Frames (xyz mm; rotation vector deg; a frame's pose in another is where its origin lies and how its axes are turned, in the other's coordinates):
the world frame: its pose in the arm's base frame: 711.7 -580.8 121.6 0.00 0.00 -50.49
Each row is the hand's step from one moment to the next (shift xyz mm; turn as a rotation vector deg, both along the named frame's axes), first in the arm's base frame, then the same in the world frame.
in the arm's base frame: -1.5 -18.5 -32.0 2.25 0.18 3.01
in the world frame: 13.3 -12.9 -32.0 1.29 1.85 3.01
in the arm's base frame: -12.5 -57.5 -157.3 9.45 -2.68 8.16
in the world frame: 36.4 -46.2 -157.3 8.08 5.59 8.16
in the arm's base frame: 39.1 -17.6 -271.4 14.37 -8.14 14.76
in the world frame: 38.5 19.0 -271.4 15.42 5.91 14.76
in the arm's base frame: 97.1 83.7 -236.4 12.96 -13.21 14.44
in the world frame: -2.8 128.2 -236.4 18.44 1.59 14.44
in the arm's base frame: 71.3 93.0 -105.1 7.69 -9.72 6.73
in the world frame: -26.4 114.2 -105.1 12.39 -0.25 6.73
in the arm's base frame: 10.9 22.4 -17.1 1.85 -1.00 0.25
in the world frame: -10.3 22.7 -17.1 1.95 0.79 0.25
